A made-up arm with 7 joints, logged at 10 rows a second.
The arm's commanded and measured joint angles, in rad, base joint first. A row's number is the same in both.
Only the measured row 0 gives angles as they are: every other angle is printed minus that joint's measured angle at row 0.
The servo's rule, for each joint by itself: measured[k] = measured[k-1] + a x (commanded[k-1-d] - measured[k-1]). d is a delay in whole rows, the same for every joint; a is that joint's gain. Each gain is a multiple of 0.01, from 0.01 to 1. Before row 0 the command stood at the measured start. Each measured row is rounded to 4 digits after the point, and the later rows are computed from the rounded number. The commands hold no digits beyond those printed.
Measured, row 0: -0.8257, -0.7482, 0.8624, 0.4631, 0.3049, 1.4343, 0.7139
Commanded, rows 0 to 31: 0.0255, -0.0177, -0.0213, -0.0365, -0.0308, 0.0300, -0.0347; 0.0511, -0.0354, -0.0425, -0.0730, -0.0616, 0.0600, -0.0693; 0.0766, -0.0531, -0.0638, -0.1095, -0.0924, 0.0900, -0.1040; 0.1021, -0.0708, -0.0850, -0.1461, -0.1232, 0.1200, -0.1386; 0.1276, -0.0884, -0.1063, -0.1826, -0.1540, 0.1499, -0.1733; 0.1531, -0.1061, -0.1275, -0.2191, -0.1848, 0.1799, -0.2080; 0.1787, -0.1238, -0.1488, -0.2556, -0.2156, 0.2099, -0.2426; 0.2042, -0.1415, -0.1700, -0.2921, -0.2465, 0.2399, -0.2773; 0.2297, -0.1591, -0.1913, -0.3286, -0.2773, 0.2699, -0.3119; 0.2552, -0.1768, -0.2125, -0.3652, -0.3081, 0.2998, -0.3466; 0.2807, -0.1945, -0.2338, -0.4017, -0.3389, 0.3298, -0.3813; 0.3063, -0.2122, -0.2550, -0.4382, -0.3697, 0.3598, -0.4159; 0.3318, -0.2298, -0.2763, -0.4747, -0.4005, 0.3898, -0.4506; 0.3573, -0.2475, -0.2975, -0.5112, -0.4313, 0.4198, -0.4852; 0.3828, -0.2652, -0.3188, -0.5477, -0.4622, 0.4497, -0.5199; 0.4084, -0.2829, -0.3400, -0.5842, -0.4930, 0.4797, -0.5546; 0.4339, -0.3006, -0.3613, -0.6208, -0.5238, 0.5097, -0.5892; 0.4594, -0.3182, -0.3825, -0.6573, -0.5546, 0.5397, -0.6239; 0.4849, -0.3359, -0.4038, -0.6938, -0.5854, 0.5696, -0.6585; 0.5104, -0.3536, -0.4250, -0.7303, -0.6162, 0.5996, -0.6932; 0.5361, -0.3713, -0.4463, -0.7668, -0.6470, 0.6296, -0.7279; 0.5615, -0.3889, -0.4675, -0.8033, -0.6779, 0.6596, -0.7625; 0.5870, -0.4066, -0.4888, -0.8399, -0.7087, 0.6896, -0.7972; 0.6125, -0.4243, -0.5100, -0.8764, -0.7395, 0.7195, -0.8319; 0.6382, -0.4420, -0.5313, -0.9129, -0.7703, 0.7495, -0.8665; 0.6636, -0.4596, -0.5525, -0.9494, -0.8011, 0.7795, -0.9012; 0.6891, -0.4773, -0.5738, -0.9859, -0.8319, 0.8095, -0.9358; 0.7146, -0.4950, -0.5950, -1.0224, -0.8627, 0.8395, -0.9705; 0.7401, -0.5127, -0.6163, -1.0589, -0.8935, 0.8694, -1.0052; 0.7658, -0.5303, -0.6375, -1.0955, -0.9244, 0.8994, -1.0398; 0.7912, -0.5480, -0.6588, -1.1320, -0.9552, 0.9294, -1.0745; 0.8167, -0.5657, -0.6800, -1.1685, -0.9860, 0.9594, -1.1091
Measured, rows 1 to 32: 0.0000, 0.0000, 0.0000, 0.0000, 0.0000, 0.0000, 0.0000; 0.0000, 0.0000, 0.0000, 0.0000, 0.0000, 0.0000, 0.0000; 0.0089, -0.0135, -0.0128, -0.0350, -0.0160, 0.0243, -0.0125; 0.0237, -0.0301, -0.0306, -0.0715, -0.0397, 0.0532, -0.0329; 0.0422, -0.0476, -0.0505, -0.1080, -0.0671, 0.0830, -0.0585; 0.0632, -0.0652, -0.0712, -0.1446, -0.0963, 0.1130, -0.0873; 0.0857, -0.0828, -0.0923, -0.1811, -0.1263, 0.1429, -0.1183; 0.1093, -0.1005, -0.1134, -0.2176, -0.1567, 0.1729, -0.1506; 0.1336, -0.1182, -0.1346, -0.2541, -0.1873, 0.2029, -0.1837; 0.1583, -0.1359, -0.1558, -0.2906, -0.2181, 0.2329, -0.2174; 0.1833, -0.1535, -0.1771, -0.3271, -0.2489, 0.2629, -0.2514; 0.2085, -0.1712, -0.1983, -0.3637, -0.2797, 0.2928, -0.2857; 0.2338, -0.1889, -0.2196, -0.4002, -0.3105, 0.3228, -0.3201; 0.2592, -0.2066, -0.2408, -0.4367, -0.3413, 0.3528, -0.3546; 0.2846, -0.2242, -0.2621, -0.4732, -0.3721, 0.3828, -0.3892; 0.3100, -0.2419, -0.2833, -0.5097, -0.4029, 0.4128, -0.4238; 0.3355, -0.2596, -0.3046, -0.5462, -0.4337, 0.4427, -0.4584; 0.3610, -0.2773, -0.3258, -0.5827, -0.4645, 0.4727, -0.4930; 0.3865, -0.2950, -0.3471, -0.6193, -0.4953, 0.5027, -0.5276; 0.4120, -0.3126, -0.3683, -0.6558, -0.5261, 0.5327, -0.5623; 0.4375, -0.3303, -0.3896, -0.6923, -0.5569, 0.5626, -0.5969; 0.4630, -0.3480, -0.4108, -0.7288, -0.5877, 0.5926, -0.6316; 0.4886, -0.3657, -0.4321, -0.7653, -0.6185, 0.6226, -0.6663; 0.5141, -0.3833, -0.4533, -0.8018, -0.6494, 0.6526, -0.7009; 0.5396, -0.4010, -0.4746, -0.8384, -0.6802, 0.6826, -0.7356; 0.5651, -0.4187, -0.4958, -0.8749, -0.7110, 0.7125, -0.7703; 0.5907, -0.4364, -0.5171, -0.9114, -0.7418, 0.7425, -0.8049; 0.6162, -0.4540, -0.5383, -0.9479, -0.7726, 0.7725, -0.8396; 0.6417, -0.4717, -0.5596, -0.9844, -0.8034, 0.8025, -0.8742; 0.6672, -0.4894, -0.5808, -1.0209, -0.8342, 0.8325, -0.9089; 0.6927, -0.5071, -0.6021, -1.0574, -0.8650, 0.8624, -0.9436; 0.7183, -0.5247, -0.6233, -1.0940, -0.8959, 0.8924, -0.9782
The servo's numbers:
d 2
a 0.35 0.76 0.60 0.96 0.52 0.81 0.36

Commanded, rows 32 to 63: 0.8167, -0.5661, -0.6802, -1.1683, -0.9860, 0.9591, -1.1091; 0.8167, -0.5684, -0.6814, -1.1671, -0.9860, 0.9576, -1.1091; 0.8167, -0.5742, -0.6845, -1.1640, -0.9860, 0.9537, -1.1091; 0.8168, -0.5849, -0.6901, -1.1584, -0.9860, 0.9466, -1.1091; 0.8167, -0.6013, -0.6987, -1.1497, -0.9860, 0.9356, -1.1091; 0.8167, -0.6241, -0.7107, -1.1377, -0.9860, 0.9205, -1.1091; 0.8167, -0.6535, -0.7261, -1.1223, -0.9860, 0.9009, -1.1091; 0.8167, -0.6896, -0.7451, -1.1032, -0.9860, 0.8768, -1.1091; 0.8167, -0.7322, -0.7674, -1.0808, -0.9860, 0.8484, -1.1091; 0.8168, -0.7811, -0.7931, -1.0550, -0.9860, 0.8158, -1.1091; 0.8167, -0.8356, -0.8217, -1.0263, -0.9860, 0.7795, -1.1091; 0.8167, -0.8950, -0.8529, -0.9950, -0.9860, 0.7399, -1.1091; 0.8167, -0.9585, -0.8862, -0.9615, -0.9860, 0.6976, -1.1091; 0.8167, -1.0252, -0.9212, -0.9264, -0.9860, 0.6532, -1.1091; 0.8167, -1.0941, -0.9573, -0.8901, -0.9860, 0.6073, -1.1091; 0.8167, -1.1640, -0.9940, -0.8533, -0.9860, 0.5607, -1.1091; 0.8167, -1.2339, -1.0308, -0.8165, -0.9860, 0.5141, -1.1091; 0.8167, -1.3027, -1.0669, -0.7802, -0.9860, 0.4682, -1.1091; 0.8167, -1.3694, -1.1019, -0.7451, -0.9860, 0.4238, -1.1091; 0.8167, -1.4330, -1.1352, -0.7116, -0.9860, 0.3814, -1.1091; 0.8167, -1.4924, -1.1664, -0.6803, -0.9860, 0.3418, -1.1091; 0.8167, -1.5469, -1.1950, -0.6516, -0.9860, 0.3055, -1.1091; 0.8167, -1.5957, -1.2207, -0.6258, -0.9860, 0.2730, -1.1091; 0.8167, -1.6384, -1.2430, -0.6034, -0.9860, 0.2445, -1.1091; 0.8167, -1.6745, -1.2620, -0.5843, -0.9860, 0.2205, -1.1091; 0.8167, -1.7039, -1.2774, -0.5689, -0.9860, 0.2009, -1.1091; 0.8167, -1.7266, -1.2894, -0.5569, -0.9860, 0.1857, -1.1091; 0.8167, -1.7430, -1.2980, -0.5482, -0.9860, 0.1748, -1.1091; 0.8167, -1.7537, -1.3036, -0.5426, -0.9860, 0.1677, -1.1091; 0.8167, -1.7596, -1.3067, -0.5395, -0.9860, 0.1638, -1.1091; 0.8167, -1.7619, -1.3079, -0.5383, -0.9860, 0.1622, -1.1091; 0.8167, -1.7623, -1.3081, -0.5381, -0.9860, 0.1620, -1.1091
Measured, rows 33 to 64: 0.7438, -0.5424, -0.6446, -1.1305, -0.9267, 0.9224, -1.0129; 0.7693, -0.5601, -0.6658, -1.1670, -0.9575, 0.9524, -1.0475; 0.7859, -0.5647, -0.6744, -1.1682, -0.9723, 0.9578, -1.0697; 0.7967, -0.5675, -0.6786, -1.1671, -0.9794, 0.9576, -1.0839; 0.8037, -0.5726, -0.6821, -1.1641, -0.9828, 0.9544, -1.0930; 0.8083, -0.5819, -0.6869, -1.1586, -0.9845, 0.9481, -1.0988; 0.8112, -0.5966, -0.6940, -1.1501, -0.9853, 0.9380, -1.1025; 0.8131, -0.6175, -0.7040, -1.1382, -0.9857, 0.9238, -1.1049; 0.8144, -0.6449, -0.7173, -1.1229, -0.9859, 0.9053, -1.1064; 0.8152, -0.6789, -0.7340, -1.1040, -0.9860, 0.8822, -1.1074; 0.8157, -0.7194, -0.7540, -1.0817, -0.9860, 0.8548, -1.1080; 0.8161, -0.7663, -0.7775, -1.0561, -0.9860, 0.8232, -1.1084; 0.8163, -0.8190, -0.8040, -1.0275, -0.9860, 0.7878, -1.1087; 0.8164, -0.8768, -0.8333, -0.9963, -0.9860, 0.7490, -1.1088; 0.8165, -0.9389, -0.8650, -0.9629, -0.9860, 0.7074, -1.1089; 0.8166, -1.0045, -0.8987, -0.9279, -0.9860, 0.6635, -1.1090; 0.8166, -1.0726, -0.9339, -0.8916, -0.9860, 0.6180, -1.1090; 0.8166, -1.1421, -0.9700, -0.8548, -0.9860, 0.5716, -1.1090; 0.8166, -1.2119, -1.0065, -0.8180, -0.9860, 0.5250, -1.1090; 0.8166, -1.2809, -1.0427, -0.7817, -0.9860, 0.4790, -1.1090; 0.8166, -1.3482, -1.0782, -0.7466, -0.9860, 0.4343, -1.1090; 0.8166, -1.4126, -1.1124, -0.7130, -0.9860, 0.3915, -1.1090; 0.8166, -1.4732, -1.1448, -0.6816, -0.9860, 0.3512, -1.1090; 0.8166, -1.5292, -1.1749, -0.6528, -0.9860, 0.3142, -1.1090; 0.8166, -1.5797, -1.2024, -0.6269, -0.9860, 0.2808, -1.1090; 0.8166, -1.6243, -1.2268, -0.6043, -0.9860, 0.2514, -1.1090; 0.8166, -1.6625, -1.2479, -0.5851, -0.9860, 0.2264, -1.1090; 0.8166, -1.6940, -1.2656, -0.5695, -0.9860, 0.2057, -1.1090; 0.8166, -1.7188, -1.2799, -0.5574, -0.9860, 0.1895, -1.1090; 0.8166, -1.7372, -1.2908, -0.5486, -0.9860, 0.1776, -1.1090; 0.8166, -1.7497, -1.2985, -0.5428, -0.9860, 0.1696, -1.1090; 0.8166, -1.7572, -1.3034, -0.5396, -0.9860, 0.1649, -1.1090
